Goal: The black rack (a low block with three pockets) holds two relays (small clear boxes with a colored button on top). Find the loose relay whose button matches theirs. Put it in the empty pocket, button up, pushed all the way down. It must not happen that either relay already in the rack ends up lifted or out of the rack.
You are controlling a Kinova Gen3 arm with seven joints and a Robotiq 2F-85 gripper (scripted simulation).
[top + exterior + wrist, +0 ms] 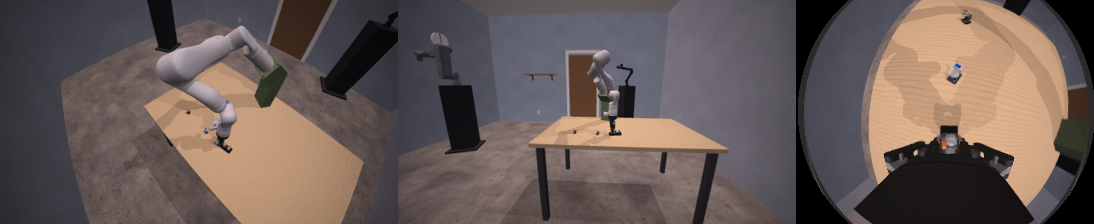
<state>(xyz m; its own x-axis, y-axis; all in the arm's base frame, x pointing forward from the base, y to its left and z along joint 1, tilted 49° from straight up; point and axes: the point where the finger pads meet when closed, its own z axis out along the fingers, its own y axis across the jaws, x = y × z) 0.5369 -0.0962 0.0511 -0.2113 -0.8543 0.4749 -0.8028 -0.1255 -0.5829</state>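
Right now the rack is 10 mm ahead of my hand, 30 mm to the left of it and 30 mm below it.
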